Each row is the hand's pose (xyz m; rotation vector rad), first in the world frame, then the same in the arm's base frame.
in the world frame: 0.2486 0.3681 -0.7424 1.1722 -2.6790 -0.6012
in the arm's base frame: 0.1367 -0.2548 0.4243 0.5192 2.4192 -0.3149
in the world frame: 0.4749 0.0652 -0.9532 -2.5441 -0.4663 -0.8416
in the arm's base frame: -0.0833 -0.6263 0.3936 1.7988 -0.7918 1.7226
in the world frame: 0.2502 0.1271 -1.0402 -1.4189 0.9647 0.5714
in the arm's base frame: -0.0071 -0.5161 0.1839 -0.8861 1.0982 -1.1352
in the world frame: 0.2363 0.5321 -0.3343 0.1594 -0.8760 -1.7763
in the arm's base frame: 0.1745 0.0714 0.7172 -0.0032 1.7821 2.1210
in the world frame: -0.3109 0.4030 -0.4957 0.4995 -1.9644 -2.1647
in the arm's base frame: 0.0776 0.3086 0.1913 0.0582 1.6928 0.8820
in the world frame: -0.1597 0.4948 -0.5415 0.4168 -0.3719 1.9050
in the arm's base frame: 0.1843 0.1944 0.2860 -0.7682 -0.5623 0.6986
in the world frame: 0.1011 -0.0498 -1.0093 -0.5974 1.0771 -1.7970
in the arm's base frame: -0.1908 -0.4335 0.0659 0.8480 0.4603 -2.9784
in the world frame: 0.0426 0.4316 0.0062 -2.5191 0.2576 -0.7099
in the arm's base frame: -0.0278 0.4145 0.7875 1.5868 -1.3909 2.0118
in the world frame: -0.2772 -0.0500 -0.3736 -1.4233 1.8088 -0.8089
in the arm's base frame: -0.3897 0.2625 0.2180 0.2234 1.7445 -2.0768
